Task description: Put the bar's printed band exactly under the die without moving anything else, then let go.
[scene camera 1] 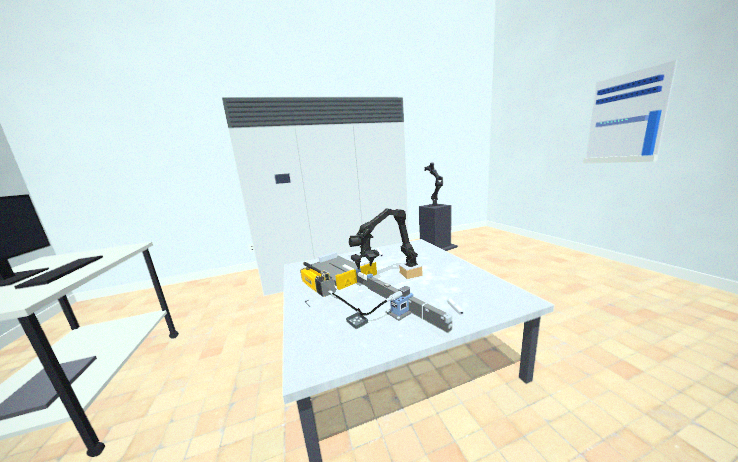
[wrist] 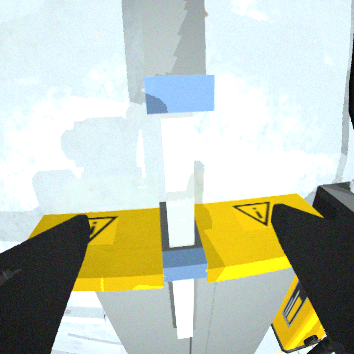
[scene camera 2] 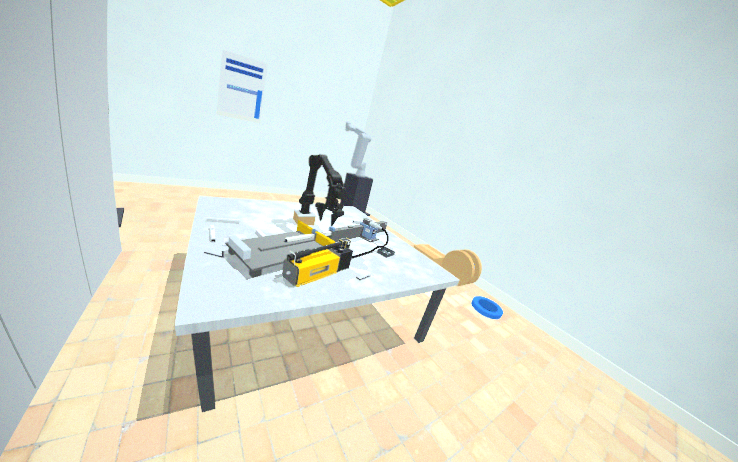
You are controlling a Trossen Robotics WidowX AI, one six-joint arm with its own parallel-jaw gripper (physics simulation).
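Places are measured from the arm's base along level axes (x left, y back, z up), in centimetres.
Pixels of known places: gripper, fingertip midpoint: (scene camera 1: 364,267) (wrist: 180,219) (scene camera 2: 325,223); arm's base at its link origin: (scene camera 1: 411,264) (scene camera 2: 304,212).
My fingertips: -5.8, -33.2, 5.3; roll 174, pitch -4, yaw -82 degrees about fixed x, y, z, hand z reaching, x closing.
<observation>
For each thing: its middle in the pictures, then the offset to it from my fingertips, as dx, dy, dz. "spot": a spot on its surface instead. Level surfaces: height alone.
- second blue block at a spot on its surface: (wrist: 185,264) spot: -6.5, -1.4, -2.9
- blue device at a spot on its surface: (scene camera 1: 400,306) spot: +40.2, -2.5, -6.4
- dark control box at a spot on its surface: (scene camera 1: 357,319) spot: +29.5, -21.7, -11.9
- yellow machine at the middle of its body: (wrist: 329,294) (scene camera 2: 320,259) (scene camera 1: 315,276) -19.6, -26.5, -5.5
- grey bed at its surface level: dz -7.1
- loose white rod at the middle of its body: (scene camera 1: 455,306) +51.1, +24.1, -11.1
- hex key at the middle of its body: (scene camera 2: 363,276) -1.2, -37.6, -11.8
- table at its surface level: dz -12.1
A long white bar (wrist: 180,175) (scene camera 2: 299,238) runs through the gap between two yellow guard plates (wrist: 120,250) (scene camera 1: 346,279). In the wrist view its upper end meets a blue block (wrist: 187,94) beside the grey beam, and a second blue block (wrist: 185,264) crosses it at the guard gap. My gripper (scene camera 1: 364,264) (scene camera 2: 326,221) (wrist: 180,219) is open above the bar, one finger on each side with wide gaps and nothing between them. The printed band cannot be made out, and I cannot tell which part is the die.
A grey beam (scene camera 1: 432,313) carries a blue device (scene camera 1: 400,306) with a cable to a dark control box (scene camera 1: 357,319). A yellow machine (scene camera 2: 318,268) stands beside the grey bed (scene camera 2: 261,258). A loose white rod (scene camera 1: 454,306) and a hex key (scene camera 2: 363,277) lie on the table (scene camera 1: 326,359).
</observation>
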